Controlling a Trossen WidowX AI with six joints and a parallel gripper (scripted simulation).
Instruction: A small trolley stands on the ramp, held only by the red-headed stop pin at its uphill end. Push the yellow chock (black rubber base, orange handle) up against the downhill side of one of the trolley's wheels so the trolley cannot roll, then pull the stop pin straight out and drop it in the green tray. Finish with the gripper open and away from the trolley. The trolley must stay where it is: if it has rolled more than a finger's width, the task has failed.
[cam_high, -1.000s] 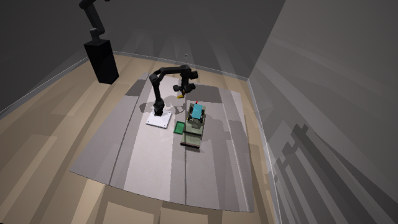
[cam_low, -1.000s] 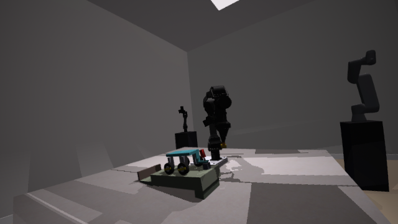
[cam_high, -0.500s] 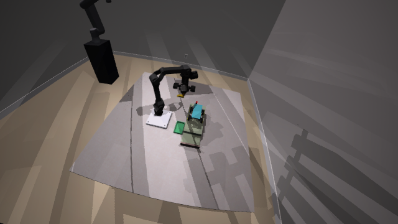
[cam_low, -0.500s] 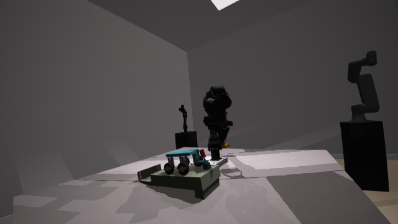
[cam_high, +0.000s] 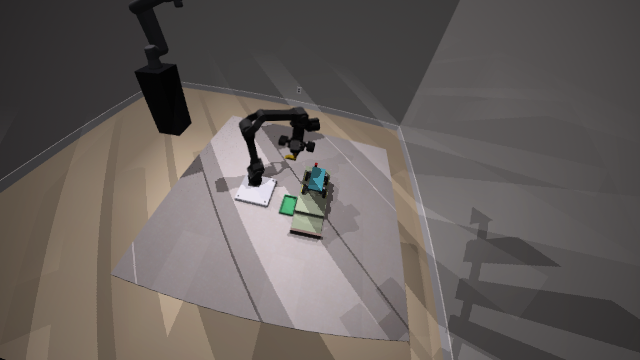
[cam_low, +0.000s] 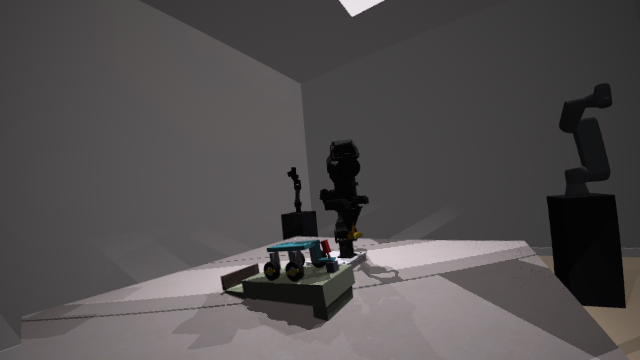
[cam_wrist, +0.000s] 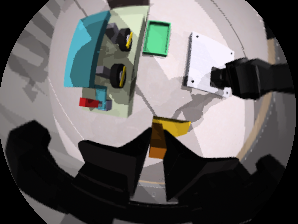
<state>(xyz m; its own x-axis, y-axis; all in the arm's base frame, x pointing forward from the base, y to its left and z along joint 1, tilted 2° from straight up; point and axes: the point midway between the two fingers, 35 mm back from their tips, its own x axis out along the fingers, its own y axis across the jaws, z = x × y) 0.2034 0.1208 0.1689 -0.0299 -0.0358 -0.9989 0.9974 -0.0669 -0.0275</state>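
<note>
The red-headed stop pin lies 12 cm ahead of my gripper tip, 4 cm below it and 2 cm to the right of it. The rest, counted from my gripper tip: pale green ramp: 13 cm ahead, 12 cm to the right, 12 cm below; then yellow chock: 2 cm behind, 1 cm below; then trolley: 13 cm ahead, 12 cm to the right, 6 cm below.
</note>
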